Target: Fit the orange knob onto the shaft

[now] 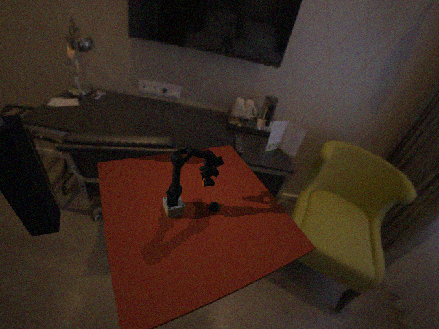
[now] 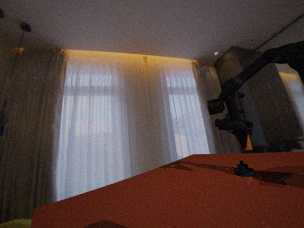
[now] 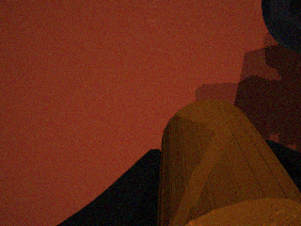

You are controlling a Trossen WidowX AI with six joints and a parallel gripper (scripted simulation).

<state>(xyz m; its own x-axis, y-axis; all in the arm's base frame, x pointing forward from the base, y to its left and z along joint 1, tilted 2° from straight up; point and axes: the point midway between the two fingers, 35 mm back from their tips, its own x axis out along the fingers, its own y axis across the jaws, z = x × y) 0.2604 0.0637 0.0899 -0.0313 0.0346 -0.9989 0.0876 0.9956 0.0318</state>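
Now: gripper tip 50 mm short of the round dark pedestal, 120 mm to the left of it and 110 mm above it. Round my gripper tip: orange knob 20 mm above.
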